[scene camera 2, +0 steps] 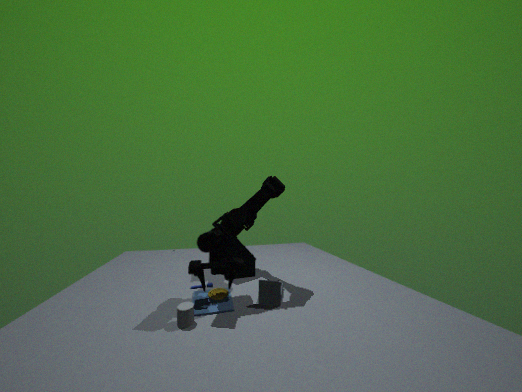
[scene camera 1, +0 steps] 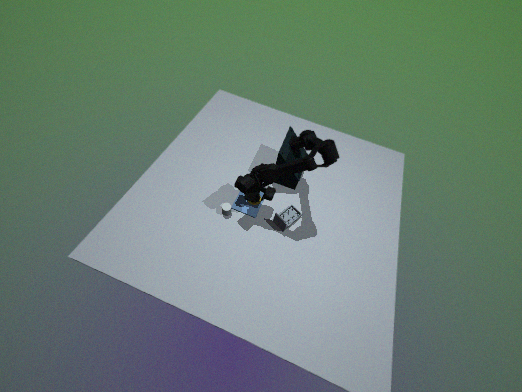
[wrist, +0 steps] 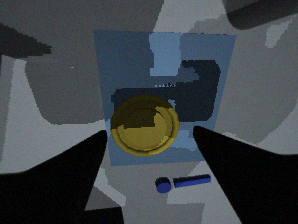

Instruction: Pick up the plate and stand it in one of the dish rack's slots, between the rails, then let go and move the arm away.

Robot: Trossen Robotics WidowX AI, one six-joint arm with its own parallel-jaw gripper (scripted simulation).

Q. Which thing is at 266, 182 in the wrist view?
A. My gripper.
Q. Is my gripper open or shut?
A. Open.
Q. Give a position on a light blue mat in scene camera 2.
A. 203, 305
